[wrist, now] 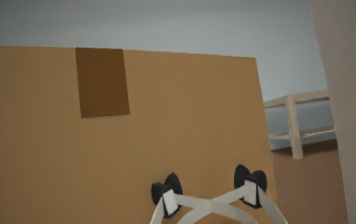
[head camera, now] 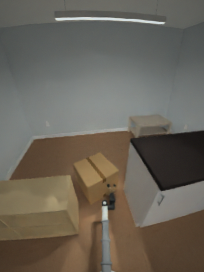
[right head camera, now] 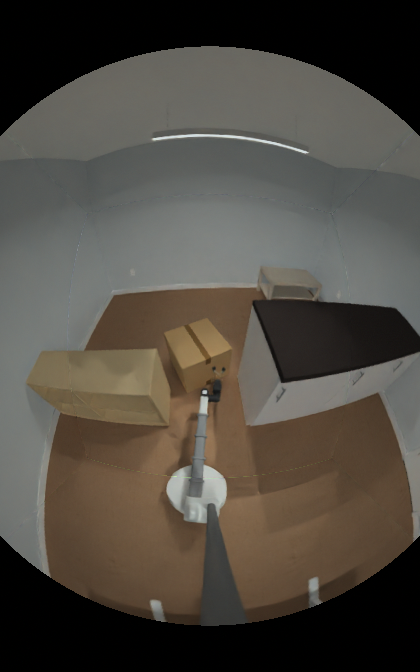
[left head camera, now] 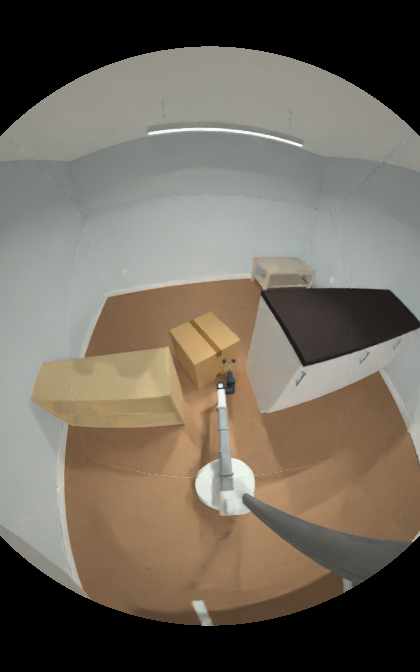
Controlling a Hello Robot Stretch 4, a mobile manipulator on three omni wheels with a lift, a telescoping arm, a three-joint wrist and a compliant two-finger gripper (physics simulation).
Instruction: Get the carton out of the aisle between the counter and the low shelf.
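Frame: origin at the robot's base, x ahead, y left, z up, level; metres.
Seen in the pictures: gripper, fingertip midpoint: (wrist: 208, 182) (head camera: 111, 183).
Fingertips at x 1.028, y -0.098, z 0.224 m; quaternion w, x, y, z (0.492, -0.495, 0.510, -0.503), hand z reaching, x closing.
Observation:
Offsets run from my fingertips to a thing's middle. "pt": to the spot under its first point. Level surfaces: height alone.
The brown carton {0.048 m down, 0.161 m ahead, 0.213 m left} (head camera: 87, 175) (left head camera: 192, 342) (right head camera: 187, 348) (wrist: 190, 115) stands upright on the floor, turned at an angle, with one corner toward the robot. Its near part is between the low shelf {0.358 m up} (head camera: 35, 200) (left head camera: 110, 375) (right head camera: 100, 370) on the left and the white counter with a dark top {0.659 m up} (head camera: 175, 160) (left head camera: 340, 320) (right head camera: 330, 335) on the right. My gripper (head camera: 111, 185) (left head camera: 229, 361) (right head camera: 218, 369) (wrist: 207, 182) is open, with its fingertips apart and empty in front of the carton's near right face, toward its right edge. Whether they touch it I cannot tell.
A small light table (head camera: 150, 120) (left head camera: 285, 265) (right head camera: 290, 276) (wrist: 294, 127) stands by the back wall, behind the counter. The counter's side panel {pt 0.103 m up, 0.043 m ahead, 0.200 m right} (wrist: 340, 75) rises close at the right in the wrist view. Brown floor {0.252 m down} (head camera: 55, 155) lies between the carton and the back wall.

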